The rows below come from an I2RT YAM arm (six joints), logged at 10 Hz.
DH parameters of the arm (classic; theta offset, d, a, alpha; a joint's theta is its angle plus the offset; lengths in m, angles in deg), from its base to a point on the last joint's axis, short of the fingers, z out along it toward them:
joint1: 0 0.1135 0.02 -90
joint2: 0 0 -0.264 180
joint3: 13.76 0 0.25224 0
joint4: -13.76 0 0.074 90
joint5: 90 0 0 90
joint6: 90 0.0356 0 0
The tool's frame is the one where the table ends.
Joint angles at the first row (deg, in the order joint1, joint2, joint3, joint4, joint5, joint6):
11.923 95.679 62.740 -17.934 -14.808 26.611
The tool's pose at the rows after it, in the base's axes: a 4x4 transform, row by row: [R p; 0 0 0 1], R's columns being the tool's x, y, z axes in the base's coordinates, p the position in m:
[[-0.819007 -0.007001 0.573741 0.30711], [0.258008 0.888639 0.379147 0.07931], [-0.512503 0.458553 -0.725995 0.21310], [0 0 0 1]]
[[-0.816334 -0.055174 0.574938 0.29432], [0.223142 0.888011 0.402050 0.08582], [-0.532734 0.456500 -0.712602 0.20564], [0 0 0 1]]
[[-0.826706 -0.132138 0.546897 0.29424], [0.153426 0.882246 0.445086 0.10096], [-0.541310 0.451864 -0.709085 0.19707], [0 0 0 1]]
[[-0.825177 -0.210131 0.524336 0.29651], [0.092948 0.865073 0.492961 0.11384], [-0.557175 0.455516 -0.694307 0.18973], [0 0 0 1]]
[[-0.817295 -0.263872 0.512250 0.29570], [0.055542 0.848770 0.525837 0.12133], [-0.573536 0.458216 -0.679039 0.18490], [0 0 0 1]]
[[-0.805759 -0.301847 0.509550 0.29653], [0.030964 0.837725 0.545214 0.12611], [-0.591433 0.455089 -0.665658 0.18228], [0 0 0 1]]
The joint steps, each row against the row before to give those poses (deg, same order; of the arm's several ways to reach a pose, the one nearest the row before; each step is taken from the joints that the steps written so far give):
1.006 -8.546 -8.546 2.449 0.853 0.000
1.705 -1.989 -3.999 3.147 -0.153 -0.808
2.577 1.836 -0.437 2.251 -1.160 -1.881
1.903 2.120 -0.087 2.928 -1.835 -1.923
1.181 0.874 -0.701 2.472 -1.289 -1.289
0.676 0.765 -0.239 1.921 -0.679 -1.094

